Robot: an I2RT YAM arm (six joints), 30 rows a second.
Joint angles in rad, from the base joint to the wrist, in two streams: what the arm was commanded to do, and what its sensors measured. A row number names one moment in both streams.
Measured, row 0: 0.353, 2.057, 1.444, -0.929, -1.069, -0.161
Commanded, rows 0 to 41: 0.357, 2.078, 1.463, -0.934, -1.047, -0.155; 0.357, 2.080, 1.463, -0.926, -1.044, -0.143; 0.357, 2.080, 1.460, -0.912, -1.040, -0.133; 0.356, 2.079, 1.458, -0.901, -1.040, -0.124; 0.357, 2.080, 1.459, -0.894, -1.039, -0.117; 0.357, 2.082, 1.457, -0.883, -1.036, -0.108; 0.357, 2.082, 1.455, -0.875, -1.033, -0.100; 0.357, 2.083, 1.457, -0.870, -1.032, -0.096; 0.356, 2.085, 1.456, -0.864, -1.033, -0.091; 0.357, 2.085, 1.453, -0.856, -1.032, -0.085; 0.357, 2.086, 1.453, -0.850, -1.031, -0.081; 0.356, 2.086, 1.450, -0.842, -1.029, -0.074; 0.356, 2.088, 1.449, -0.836, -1.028, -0.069; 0.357, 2.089, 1.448, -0.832, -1.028, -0.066; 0.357, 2.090, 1.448, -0.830, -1.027, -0.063; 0.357, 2.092, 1.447, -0.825, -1.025, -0.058; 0.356, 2.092, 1.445, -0.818, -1.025, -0.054; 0.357, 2.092, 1.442, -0.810, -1.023, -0.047; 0.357, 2.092, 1.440, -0.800, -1.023, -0.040; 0.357, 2.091, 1.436, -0.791, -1.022, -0.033; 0.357, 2.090, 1.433, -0.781, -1.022, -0.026; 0.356, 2.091, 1.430, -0.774, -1.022, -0.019; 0.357, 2.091, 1.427, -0.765, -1.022, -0.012; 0.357, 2.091, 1.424, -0.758, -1.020, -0.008; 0.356, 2.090, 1.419, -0.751, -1.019, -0.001; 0.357, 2.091, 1.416, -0.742, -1.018, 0.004; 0.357, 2.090, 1.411, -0.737, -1.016, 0.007; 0.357, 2.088, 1.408, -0.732, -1.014, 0.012; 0.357, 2.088, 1.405, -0.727, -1.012, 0.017; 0.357, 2.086, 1.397, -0.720, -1.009, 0.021; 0.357, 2.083, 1.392, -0.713, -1.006, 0.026; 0.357, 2.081, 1.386, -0.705, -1.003, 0.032; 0.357, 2.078, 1.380, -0.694, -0.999, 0.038; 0.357, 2.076, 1.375, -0.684, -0.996, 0.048; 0.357, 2.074, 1.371, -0.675, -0.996, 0.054; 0.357, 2.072, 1.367, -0.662, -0.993, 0.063; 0.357, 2.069, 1.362, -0.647, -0.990, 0.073; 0.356, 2.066, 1.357, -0.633, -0.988, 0.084; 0.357, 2.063, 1.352, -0.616, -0.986, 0.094; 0.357, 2.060, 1.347, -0.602, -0.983, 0.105; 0.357, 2.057, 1.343, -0.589, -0.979, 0.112; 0.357, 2.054, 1.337, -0.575, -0.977, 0.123
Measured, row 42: 0.353, 2.072, 1.355, -0.633, -0.999, 0.082
